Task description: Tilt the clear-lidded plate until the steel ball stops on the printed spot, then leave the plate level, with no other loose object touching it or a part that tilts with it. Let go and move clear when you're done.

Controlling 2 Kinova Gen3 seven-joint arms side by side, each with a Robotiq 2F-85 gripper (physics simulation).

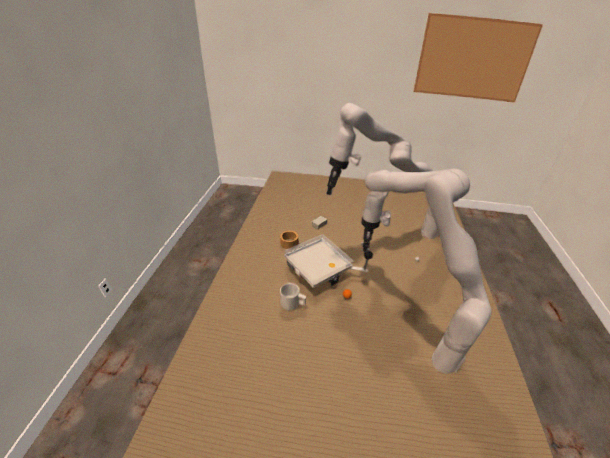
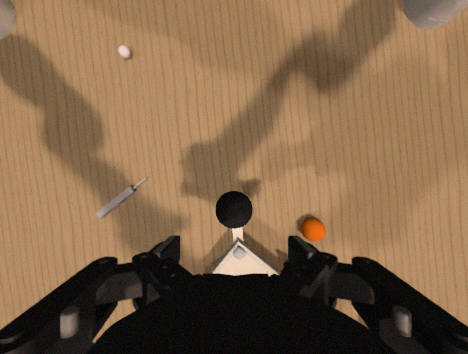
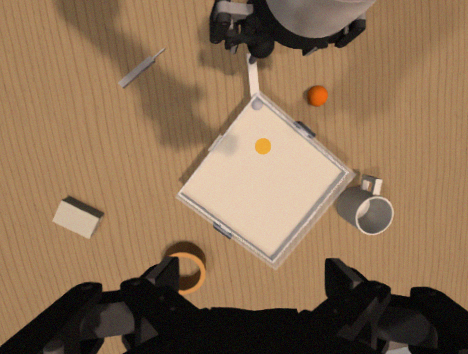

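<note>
The clear-lidded plate has an orange printed spot. The steel ball lies in the corner by the white handle bar, off the spot. A black ball knob stands on a thin stem at the bar's outer end. My left gripper is open, just above the knob. My right gripper is open and empty, high above the table. The plate's exact tilt is hard to tell.
A grey mug and an orange-brown ring stand close beside the plate. An orange ball, pale block, grey tool and small white object lie around.
</note>
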